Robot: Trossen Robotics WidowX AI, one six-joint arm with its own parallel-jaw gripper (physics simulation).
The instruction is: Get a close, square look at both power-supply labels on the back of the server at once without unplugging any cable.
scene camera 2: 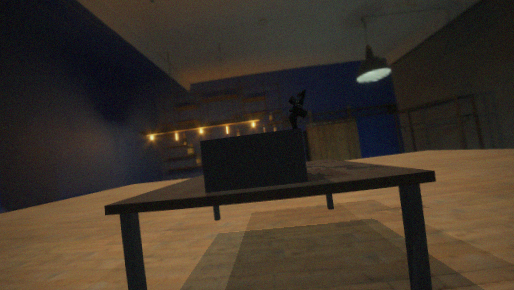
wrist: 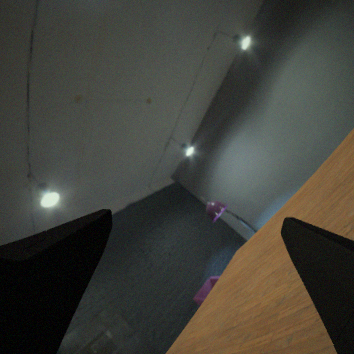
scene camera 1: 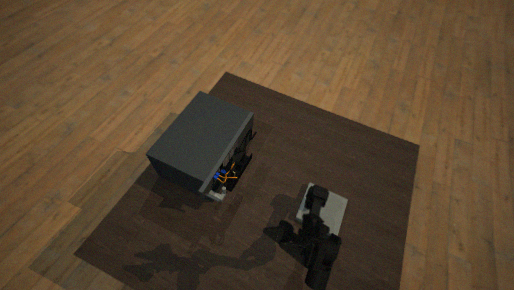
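Seen in the pictures: gripper, between the fingertips: (scene camera 2: 303,92) (wrist: 198,222) (scene camera 1: 271,236); arm's base, origin of its link: (scene camera 1: 312,204).
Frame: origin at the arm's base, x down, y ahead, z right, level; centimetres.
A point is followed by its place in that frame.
Note:
The server, a dark grey box (scene camera 1: 202,135) {x -19.1, y 60.0, z 1.8 cm} (scene camera 2: 254,161) {x -7.5, y 76.5, z 3.6 cm}, stands on the table. Its cabled side faces the arm in scene view 1; orange and blue cables (scene camera 1: 229,176) {x -17.5, y 39.2, z -11.2 cm} show under the overhanging top edge. Neither power-supply label can be made out in any view. The black arm (scene camera 1: 316,225) {x -53.6, y 3.7, z -29.1 cm} (scene camera 2: 296,112) {x -41.6, y -1.1, z -31.6 cm} stands apart from the server, to its lower right in scene view 1. My gripper (wrist: 198,222) {x -53.1, y 13.4, z -36.5 cm} is open and empty, its two fingers wide apart in the wrist view. The wrist view looks at the ceiling and walls; the server does not show there.
The dark brown table (scene camera 1: 350,150) {x 3.4, y -11.1, z 42.0 cm} (scene camera 2: 350,188) {x 6.2, y 86.1, z -30.8 cm} bears the server and a light grey plate (scene camera 1: 334,210) {x 0.1, y -10.7, z 1.7 cm} at the arm's base. A small pale piece (scene camera 1: 217,195) {x -11.4, y 41.3, z -19.2 cm} lies at the server's lower corner. A hanging lamp (scene camera 2: 374,75) and a purple lamp (wrist: 216,210) show in the room.

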